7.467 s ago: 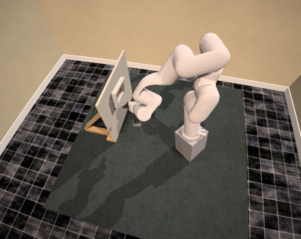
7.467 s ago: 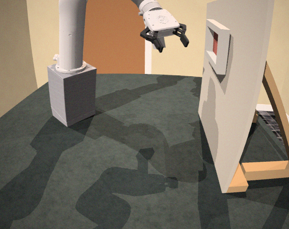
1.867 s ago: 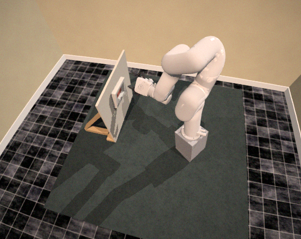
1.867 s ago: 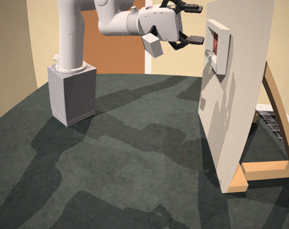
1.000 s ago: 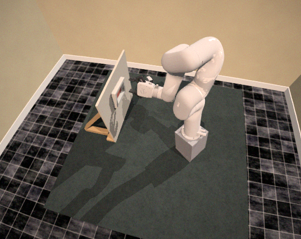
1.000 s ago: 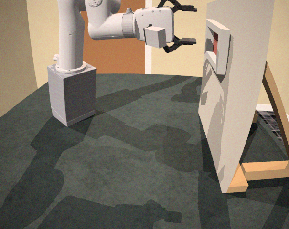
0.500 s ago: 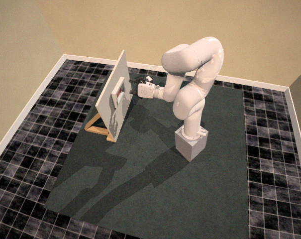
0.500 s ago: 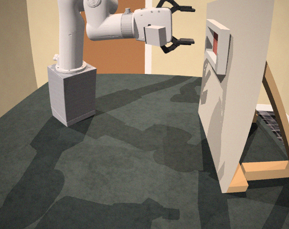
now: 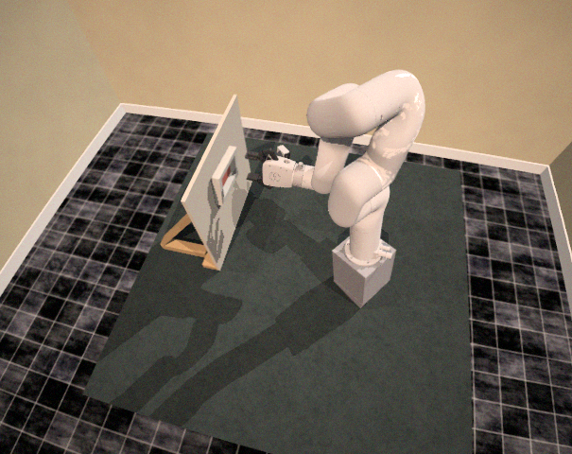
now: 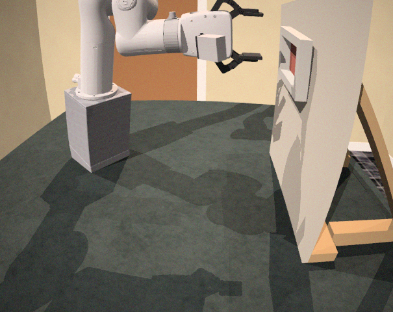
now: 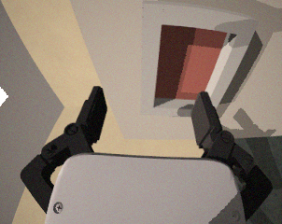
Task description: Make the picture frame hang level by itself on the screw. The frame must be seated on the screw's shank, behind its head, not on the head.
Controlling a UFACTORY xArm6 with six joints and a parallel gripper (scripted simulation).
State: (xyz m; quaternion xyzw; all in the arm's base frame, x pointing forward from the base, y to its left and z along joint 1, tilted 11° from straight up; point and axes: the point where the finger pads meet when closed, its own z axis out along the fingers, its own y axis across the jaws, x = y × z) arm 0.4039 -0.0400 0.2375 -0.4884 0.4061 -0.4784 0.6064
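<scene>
Now: the picture frame 90 mm ahead of my hand, 40 mm to the left of it and 50 mm below it. From my hand the other things lie so: pale wall board: 110 mm ahead, 30 mm to the left, 140 mm below.
</scene>
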